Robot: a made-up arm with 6 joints.
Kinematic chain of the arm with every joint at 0, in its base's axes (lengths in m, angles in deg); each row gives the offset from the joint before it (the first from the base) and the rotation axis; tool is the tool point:
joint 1: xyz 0 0 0.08 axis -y
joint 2: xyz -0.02 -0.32 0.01 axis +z
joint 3: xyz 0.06 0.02 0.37 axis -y
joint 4: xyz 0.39 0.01 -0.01 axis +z
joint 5: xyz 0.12 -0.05 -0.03 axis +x
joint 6: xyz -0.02 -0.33 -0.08 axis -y
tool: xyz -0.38 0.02 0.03
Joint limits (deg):
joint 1: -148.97..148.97
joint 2: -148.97..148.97
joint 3: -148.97..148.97
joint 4: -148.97..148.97
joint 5: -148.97..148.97
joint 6: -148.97..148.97
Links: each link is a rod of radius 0.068 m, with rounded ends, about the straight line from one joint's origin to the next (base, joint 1, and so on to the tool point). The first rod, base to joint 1, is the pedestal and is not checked.
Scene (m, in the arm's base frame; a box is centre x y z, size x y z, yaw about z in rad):
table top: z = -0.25
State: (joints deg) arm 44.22 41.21 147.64 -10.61 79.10 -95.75
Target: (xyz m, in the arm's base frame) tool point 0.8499 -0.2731 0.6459
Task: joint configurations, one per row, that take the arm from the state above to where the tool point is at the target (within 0.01 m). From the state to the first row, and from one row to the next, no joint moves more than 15 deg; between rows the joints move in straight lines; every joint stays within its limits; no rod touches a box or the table.
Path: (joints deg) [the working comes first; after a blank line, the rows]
Joints at the target: -31.83 56.93 104.37 -14.54 90.13 -97.39
Straight joint move there: clear.

1: 31.54 43.83 140.43 -11.26 80.94 -96.02
2: 18.87 46.45 133.22 -11.92 82.78 -96.30
3: 6.19 49.07 126.00 -12.57 84.62 -96.57
4: -6.48 51.69 118.79 -13.23 86.45 -96.84
5: -19.16 54.31 111.58 -13.88 88.29 -97.11
6: -31.83 56.93 104.37 -14.54 90.13 -97.39

